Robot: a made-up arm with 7 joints. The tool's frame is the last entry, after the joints.
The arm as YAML. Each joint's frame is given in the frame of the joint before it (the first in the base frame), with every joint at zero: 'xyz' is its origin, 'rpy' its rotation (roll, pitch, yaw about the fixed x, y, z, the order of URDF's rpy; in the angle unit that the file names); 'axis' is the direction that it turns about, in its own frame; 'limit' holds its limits. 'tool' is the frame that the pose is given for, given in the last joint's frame.
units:
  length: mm
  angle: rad
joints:
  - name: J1
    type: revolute
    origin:
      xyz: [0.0, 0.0, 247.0]
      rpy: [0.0, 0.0, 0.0]
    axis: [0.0, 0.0, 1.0]
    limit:
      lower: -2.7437
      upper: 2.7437
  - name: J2
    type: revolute
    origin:
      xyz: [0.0, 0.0, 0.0]
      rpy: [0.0, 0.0, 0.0]
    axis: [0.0, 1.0, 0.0]
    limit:
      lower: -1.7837
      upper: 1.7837
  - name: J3
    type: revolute
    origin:
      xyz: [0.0, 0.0, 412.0]
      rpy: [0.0, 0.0, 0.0]
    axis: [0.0, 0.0, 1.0]
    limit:
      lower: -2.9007
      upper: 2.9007
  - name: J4
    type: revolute
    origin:
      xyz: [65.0, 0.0, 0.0]
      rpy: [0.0, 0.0, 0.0]
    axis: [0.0, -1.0, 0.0]
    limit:
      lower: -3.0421
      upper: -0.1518
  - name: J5
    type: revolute
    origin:
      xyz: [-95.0, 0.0, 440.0]
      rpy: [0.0, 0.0, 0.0]
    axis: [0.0, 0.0, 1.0]
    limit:
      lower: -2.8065
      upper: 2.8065
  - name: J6
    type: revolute
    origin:
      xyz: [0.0, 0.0, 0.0]
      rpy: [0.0, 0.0, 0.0]
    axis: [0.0, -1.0, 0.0]
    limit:
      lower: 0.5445
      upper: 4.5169
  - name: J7
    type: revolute
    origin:
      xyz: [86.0, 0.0, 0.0]
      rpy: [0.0, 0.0, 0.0]
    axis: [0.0, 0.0, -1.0]
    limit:
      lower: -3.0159
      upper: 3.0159
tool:
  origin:
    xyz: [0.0, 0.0, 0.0]
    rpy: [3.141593, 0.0, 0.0]
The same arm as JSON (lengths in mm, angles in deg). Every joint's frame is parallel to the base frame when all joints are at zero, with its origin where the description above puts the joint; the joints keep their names.
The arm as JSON. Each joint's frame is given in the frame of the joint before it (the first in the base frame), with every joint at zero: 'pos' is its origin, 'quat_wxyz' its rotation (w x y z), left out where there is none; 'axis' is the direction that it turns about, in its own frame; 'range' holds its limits. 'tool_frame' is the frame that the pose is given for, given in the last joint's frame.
{"length_unit": "mm", "angle_unit": "deg", "joints": [
  {"joint": "J1", "pos": [0.0, 0.0, 247.0], "axis": "+z", "range": [-157.2, 157.2]},
  {"joint": "J2", "pos": [0.0, 0.0, 0.0], "axis": "+y", "range": [-102.2, 102.2]},
  {"joint": "J3", "pos": [0.0, 0.0, 412.0], "axis": "+z", "range": [-166.2, 166.2]},
  {"joint": "J4", "pos": [65.0, 0.0, 0.0], "axis": "-y", "range": [-174.3, -8.7]},
  {"joint": "J5", "pos": [-95.0, 0.0, 440.0], "axis": "+z", "range": [-160.8, 160.8]},
  {"joint": "J6", "pos": [0.0, 0.0, 0.0], "axis": "-y", "range": [31.2, 258.8]},
  {"joint": "J7", "pos": [86.0, 0.0, 0.0], "axis": "-z", "range": [-172.8, 172.8]}
], "tool_frame": {"pos": [0.0, 0.0, 0.0], "quat_wxyz": [0.0, 1.0, 0.0, 0.0]}}

